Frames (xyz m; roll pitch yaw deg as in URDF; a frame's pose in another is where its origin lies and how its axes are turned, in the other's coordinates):
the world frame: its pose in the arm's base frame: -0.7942 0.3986 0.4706 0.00 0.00 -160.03
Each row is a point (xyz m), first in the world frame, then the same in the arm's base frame.
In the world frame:
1: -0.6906 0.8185 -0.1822
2: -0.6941 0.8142 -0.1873
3: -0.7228 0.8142 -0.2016
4: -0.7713 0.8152 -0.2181
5: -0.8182 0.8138 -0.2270
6: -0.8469 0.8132 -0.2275
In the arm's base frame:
1: 0.1344 -0.1348 0.2884
2: 0.1362 -0.1296 0.2833
3: 0.1632 -0.1198 0.2690
4: 0.2091 -0.1042 0.2525
5: 0.2527 -0.0868 0.2436
6: 0.2795 -0.0765 0.2431

